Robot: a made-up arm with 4 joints. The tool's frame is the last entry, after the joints. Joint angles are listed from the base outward. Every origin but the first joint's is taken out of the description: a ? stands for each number. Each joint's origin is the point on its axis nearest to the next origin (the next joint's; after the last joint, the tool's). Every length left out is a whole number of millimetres.
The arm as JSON. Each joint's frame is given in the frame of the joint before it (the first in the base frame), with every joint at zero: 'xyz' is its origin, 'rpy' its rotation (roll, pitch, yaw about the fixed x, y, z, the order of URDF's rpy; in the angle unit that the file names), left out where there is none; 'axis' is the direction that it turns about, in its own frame. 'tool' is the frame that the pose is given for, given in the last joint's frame.
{
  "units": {
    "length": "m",
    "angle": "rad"
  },
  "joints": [
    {
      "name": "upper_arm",
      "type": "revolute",
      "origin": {
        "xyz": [
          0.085,
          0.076,
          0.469
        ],
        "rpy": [
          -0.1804,
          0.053,
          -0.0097
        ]
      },
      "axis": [
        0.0,
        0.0,
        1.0
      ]
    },
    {
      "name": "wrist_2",
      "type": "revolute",
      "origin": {
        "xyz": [
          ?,
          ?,
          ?
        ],
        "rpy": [
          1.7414,
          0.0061,
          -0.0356
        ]
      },
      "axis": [
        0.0,
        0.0,
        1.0
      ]
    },
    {
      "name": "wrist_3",
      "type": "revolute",
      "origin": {
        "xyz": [
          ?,
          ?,
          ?
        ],
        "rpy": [
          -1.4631,
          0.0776,
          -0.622
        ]
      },
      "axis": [
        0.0,
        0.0,
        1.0
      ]
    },
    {
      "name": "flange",
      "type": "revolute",
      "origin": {
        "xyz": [
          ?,
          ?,
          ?
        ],
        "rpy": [
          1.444,
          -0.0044,
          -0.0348
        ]
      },
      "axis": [
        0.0,
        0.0,
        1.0
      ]
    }
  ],
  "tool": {
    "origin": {
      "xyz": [
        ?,
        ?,
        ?
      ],
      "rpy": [
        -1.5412,
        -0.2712,
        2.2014
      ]
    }
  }
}
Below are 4 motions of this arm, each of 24 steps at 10 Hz.
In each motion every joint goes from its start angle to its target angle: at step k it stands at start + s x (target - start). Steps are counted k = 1, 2, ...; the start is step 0. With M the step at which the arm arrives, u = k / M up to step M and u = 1 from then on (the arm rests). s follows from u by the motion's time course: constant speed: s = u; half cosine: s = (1 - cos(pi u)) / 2; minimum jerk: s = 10 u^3 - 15 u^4 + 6 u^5.
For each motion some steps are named. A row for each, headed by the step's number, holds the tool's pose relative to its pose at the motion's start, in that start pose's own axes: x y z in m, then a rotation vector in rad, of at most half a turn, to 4 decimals.
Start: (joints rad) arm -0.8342 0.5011 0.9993 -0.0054
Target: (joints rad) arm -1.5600 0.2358 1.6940 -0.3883
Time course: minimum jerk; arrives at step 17
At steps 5, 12, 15, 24:
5: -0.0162 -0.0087 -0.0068 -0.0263 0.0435 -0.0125
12: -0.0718 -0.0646 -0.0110 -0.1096 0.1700 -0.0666
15: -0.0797 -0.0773 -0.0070 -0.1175 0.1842 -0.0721
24: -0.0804 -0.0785 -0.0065 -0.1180 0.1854 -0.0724

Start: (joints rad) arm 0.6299 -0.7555 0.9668 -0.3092
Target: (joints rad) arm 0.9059 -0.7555 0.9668 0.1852
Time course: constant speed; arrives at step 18
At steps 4, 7, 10, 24:
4: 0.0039 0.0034 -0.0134 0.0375 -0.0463 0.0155
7: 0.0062 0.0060 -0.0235 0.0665 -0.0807 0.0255
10: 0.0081 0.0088 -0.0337 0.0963 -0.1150 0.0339
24: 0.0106 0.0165 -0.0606 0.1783 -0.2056 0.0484

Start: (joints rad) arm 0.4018 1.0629 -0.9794 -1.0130
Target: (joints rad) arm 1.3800 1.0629 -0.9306 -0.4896
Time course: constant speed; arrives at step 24
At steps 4, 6, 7, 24:
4: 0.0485 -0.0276 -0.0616 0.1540 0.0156 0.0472
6: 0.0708 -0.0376 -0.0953 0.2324 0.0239 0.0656
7: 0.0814 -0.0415 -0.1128 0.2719 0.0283 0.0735
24: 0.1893 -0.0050 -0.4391 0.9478 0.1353 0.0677

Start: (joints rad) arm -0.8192 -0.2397 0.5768 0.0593
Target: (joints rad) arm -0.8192 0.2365 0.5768 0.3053
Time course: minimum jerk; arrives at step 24
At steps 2, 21, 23, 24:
2: 0.0004 0.0007 0.0005 0.0017 -0.0028 0.0012
21: 0.0483 0.1194 0.1177 0.3598 -0.5410 0.2021
23: 0.0485 0.1210 0.1199 0.3658 -0.5493 0.2049
24: 0.0485 0.1211 0.1200 0.3661 -0.5497 0.2050

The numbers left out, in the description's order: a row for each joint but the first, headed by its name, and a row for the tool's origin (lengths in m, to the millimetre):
wrist_2: -0.196 0.036 0.0
wrist_3: 0.244 0.289 0.0
flange: -0.136 -0.143 0.0
tool: 0.015 0.01 0.0

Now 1 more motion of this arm.
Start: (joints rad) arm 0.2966 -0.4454 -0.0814 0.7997
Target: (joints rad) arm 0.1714 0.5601 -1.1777 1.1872
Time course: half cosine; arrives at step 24
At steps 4, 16, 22, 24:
4: 0.0317 0.0179 0.0130 0.0016 -0.0851 0.0786
16: 0.2082 0.2312 0.2411 -0.1580 -0.9028 0.8960
22: 0.2039 0.3038 0.3235 -0.2961 -1.1331 1.1760
24: 0.2025 0.3089 0.3291 -0.3082 -1.1483 1.1963

